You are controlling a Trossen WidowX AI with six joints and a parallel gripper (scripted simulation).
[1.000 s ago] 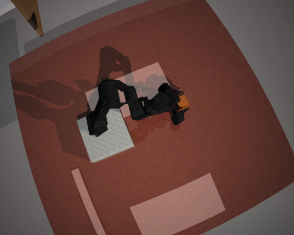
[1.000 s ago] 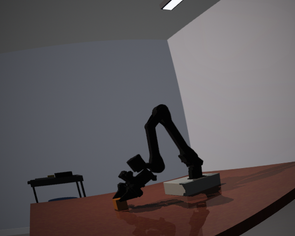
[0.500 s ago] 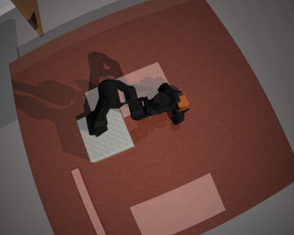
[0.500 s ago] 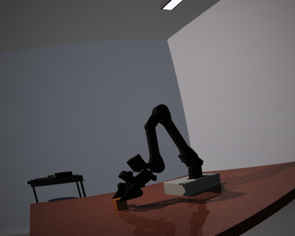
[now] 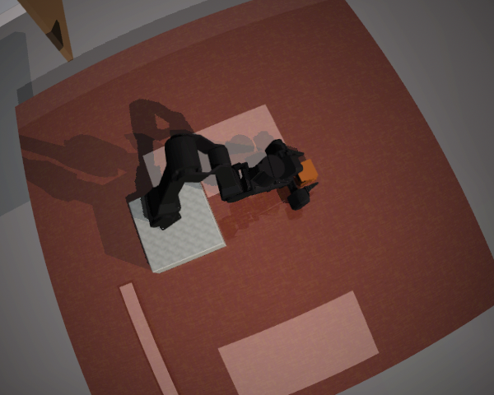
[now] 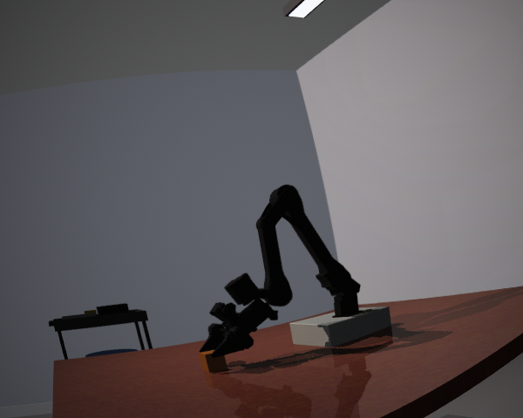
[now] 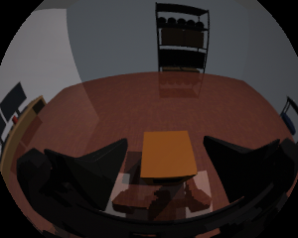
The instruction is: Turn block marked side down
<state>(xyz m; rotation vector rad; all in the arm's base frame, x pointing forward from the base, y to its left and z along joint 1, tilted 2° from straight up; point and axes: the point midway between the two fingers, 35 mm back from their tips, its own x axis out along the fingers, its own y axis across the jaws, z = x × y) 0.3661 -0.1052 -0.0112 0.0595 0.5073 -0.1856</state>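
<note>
My gripper tip is now 30 mm past the orange block, 20 mm above it and 10 mm to the right of it.
</note>
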